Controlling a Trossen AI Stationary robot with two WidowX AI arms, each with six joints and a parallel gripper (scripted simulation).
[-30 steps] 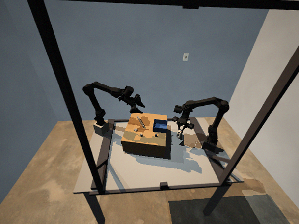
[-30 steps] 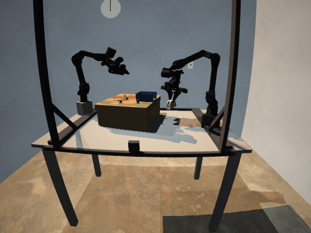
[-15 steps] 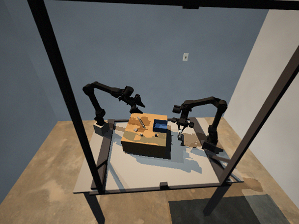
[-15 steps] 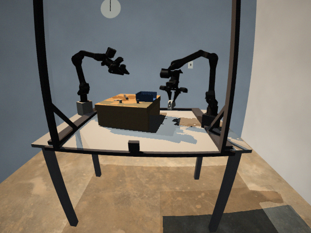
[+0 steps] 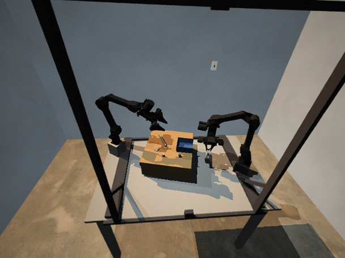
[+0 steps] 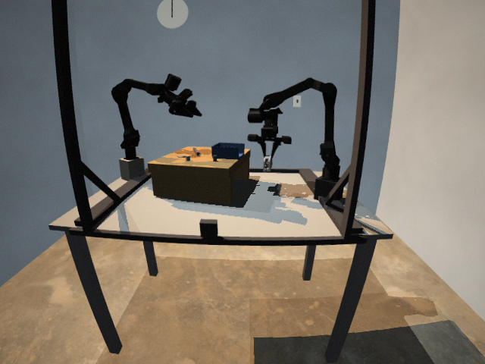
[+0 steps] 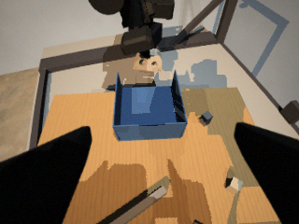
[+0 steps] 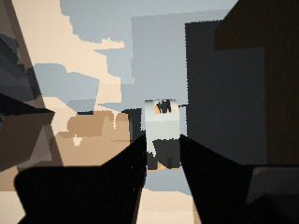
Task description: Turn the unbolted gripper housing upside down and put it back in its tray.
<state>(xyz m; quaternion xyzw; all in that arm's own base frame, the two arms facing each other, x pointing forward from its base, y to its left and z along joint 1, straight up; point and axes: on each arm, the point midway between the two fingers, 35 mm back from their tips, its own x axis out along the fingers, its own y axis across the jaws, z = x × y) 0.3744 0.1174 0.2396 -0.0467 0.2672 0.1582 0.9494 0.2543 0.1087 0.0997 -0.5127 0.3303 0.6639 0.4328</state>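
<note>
Right now the white gripper housing is 1 cm behind my right hand, 1 cm to the right of it and 5 cm below it. From my right hand the other things lie so: grey rod: 4 cm ahead, 37 cm to the left, 3 cm below; wooden block: 1 cm behind, 30 cm to the left, 9 cm below; gripper housing half: 1 cm behind, 1 cm to the left, 5 cm below.
</note>
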